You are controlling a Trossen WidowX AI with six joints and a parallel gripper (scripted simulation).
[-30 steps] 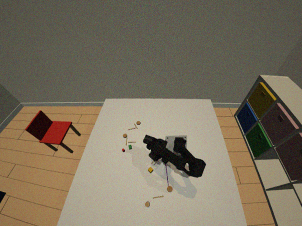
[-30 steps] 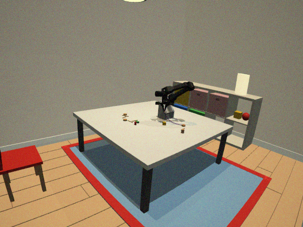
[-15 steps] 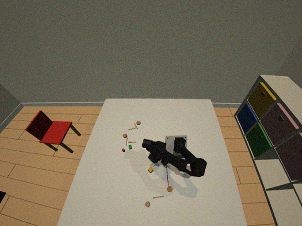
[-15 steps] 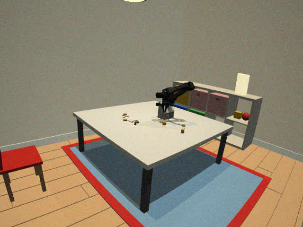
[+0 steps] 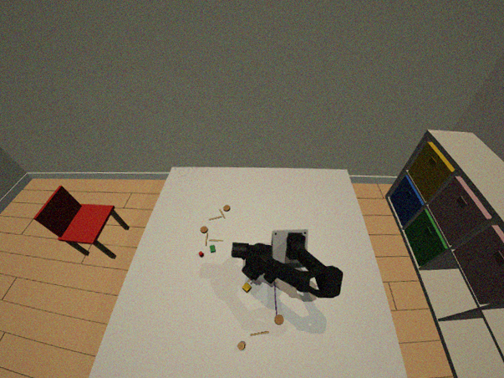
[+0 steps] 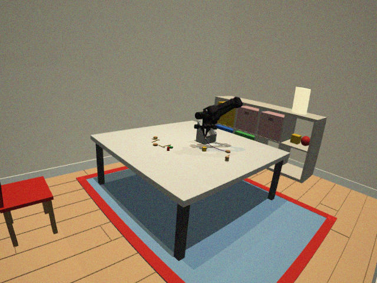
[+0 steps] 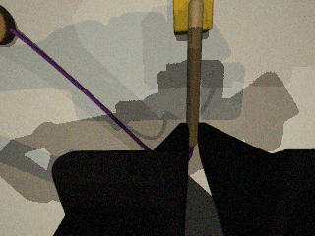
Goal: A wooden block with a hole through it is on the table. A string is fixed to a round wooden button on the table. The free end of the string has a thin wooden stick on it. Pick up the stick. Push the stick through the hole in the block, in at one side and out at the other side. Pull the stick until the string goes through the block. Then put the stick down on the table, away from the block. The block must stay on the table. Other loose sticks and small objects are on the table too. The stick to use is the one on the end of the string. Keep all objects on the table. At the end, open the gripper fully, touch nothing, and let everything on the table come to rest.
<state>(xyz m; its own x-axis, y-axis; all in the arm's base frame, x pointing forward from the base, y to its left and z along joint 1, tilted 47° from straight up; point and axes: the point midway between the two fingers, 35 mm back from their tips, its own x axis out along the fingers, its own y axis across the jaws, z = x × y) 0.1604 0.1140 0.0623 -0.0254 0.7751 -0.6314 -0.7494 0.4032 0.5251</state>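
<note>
Right now my gripper tip is 5 cm short of the yellow-brown wooden block, 5 cm to the right of it and 8 cm above it. The rest, counted from my gripper tip: wooden cylinder (6 cm ahead, 30 cm to the left, 8 cm below); round wooden button (9 cm behind, 19 cm to the left, 9 cm below); green cube (25 cm ahead, 14 cm to the right, 9 cm below).
</note>
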